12 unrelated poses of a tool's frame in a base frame.
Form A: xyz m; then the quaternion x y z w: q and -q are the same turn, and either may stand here.
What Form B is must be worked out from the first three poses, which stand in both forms.
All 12 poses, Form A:
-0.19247, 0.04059, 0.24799, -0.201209, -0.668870, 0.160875, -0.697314
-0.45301, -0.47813, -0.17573, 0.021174, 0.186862, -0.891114, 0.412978
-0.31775, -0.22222, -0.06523, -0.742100, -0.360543, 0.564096, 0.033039
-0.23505, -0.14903, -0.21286, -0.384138, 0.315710, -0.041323, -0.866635
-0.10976, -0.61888, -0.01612, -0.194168, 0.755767, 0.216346, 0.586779
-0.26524, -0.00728, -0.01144, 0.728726, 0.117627, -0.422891, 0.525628
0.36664, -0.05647, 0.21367, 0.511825, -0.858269, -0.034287, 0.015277
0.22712, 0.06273, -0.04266, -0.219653, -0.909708, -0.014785, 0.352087
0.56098, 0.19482, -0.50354, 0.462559, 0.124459, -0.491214, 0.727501
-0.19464, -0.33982, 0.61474, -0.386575, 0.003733, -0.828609, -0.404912
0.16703, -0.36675, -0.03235, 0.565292, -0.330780, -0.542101, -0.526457
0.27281, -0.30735, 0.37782, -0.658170, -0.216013, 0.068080, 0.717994
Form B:
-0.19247, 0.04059, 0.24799, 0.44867, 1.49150, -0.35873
-0.45301, -0.47813, -0.17573, 0.05324, 0.46988, -2.24079
-0.31775, -0.22222, -0.06523, -2.28358, -1.10946, 1.73583
-0.23505, -0.14903, -0.21286, 0.80436, -0.66108, 0.08653
-0.10976, -0.61888, -0.01612, -0.45259, 1.76162, 0.50428
-0.26524, -0.00728, -0.01144, 1.74292, 0.28133, -1.01144
0.36664, -0.05647, 0.21367, 1.59249, -2.67042, -0.10668
0.22712, 0.06273, -0.04266, -0.56839, -2.35404, -0.03826
0.56098, 0.19482, -0.50354, 1.01953, 0.27432, -1.08268
-0.19464, -0.33982, 0.61474, 0.97571, -0.00942, 2.09140
0.16703, -0.36675, -0.03235, -1.35155, 0.79086, 1.29610
0.27281, -0.30735, 0.37782, -1.45597, -0.47785, 0.15060

